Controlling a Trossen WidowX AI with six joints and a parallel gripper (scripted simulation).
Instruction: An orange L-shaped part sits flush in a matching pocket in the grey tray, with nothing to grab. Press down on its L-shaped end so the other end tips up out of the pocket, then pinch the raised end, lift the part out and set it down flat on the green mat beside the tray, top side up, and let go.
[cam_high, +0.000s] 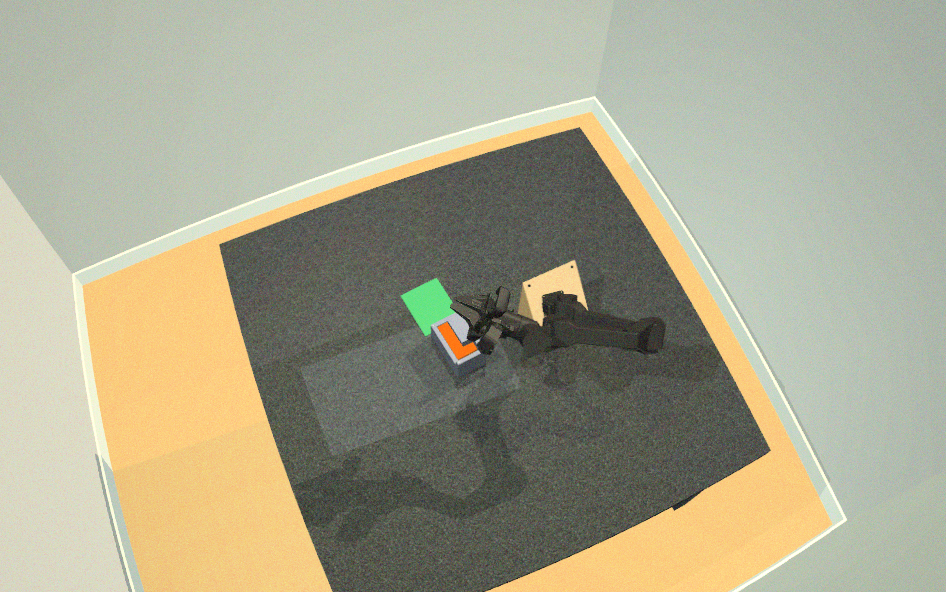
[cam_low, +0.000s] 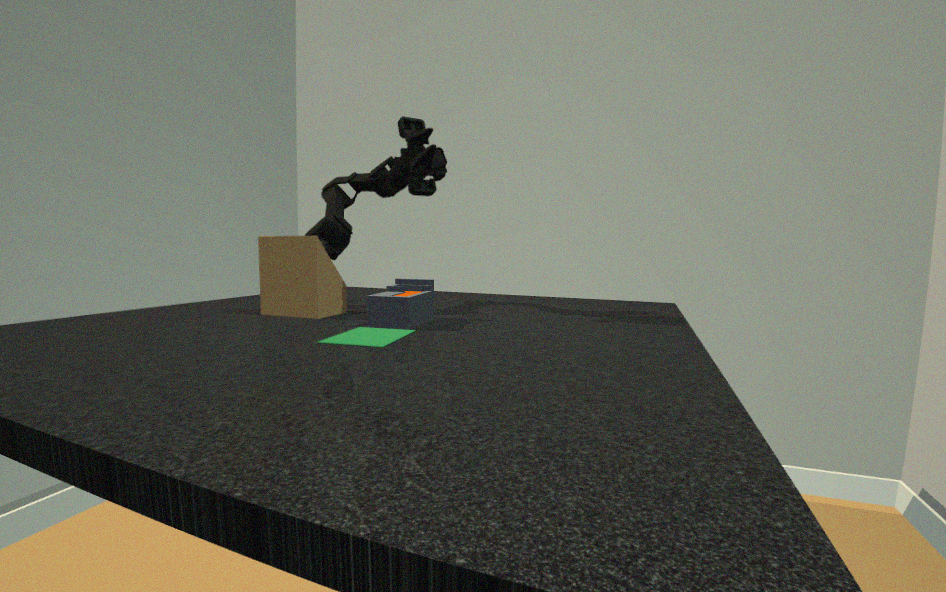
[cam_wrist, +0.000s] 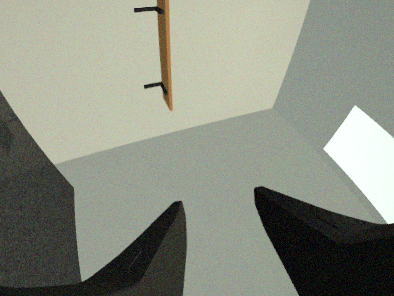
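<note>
My gripper tip is now 350 mm above the orange L-shaped part, 50 mm to the left of it and 40 mm past it. Round my gripper tip: green mat: 410 mm below, 210 mm to the right, 10 mm behind.
</note>
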